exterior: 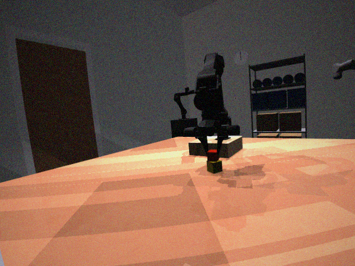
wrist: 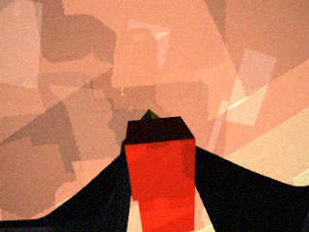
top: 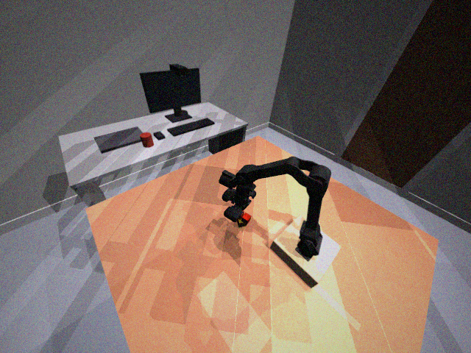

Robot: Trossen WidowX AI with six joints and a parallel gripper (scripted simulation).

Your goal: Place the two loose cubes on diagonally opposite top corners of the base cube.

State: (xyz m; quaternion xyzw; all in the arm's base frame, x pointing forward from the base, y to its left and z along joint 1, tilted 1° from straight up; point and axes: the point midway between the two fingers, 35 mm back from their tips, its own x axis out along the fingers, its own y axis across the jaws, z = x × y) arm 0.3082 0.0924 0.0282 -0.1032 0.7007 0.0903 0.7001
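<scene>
My gripper tip is 20 mm past the yellow base cube, 10 mm to the left of it and 50 mm above it.
</scene>
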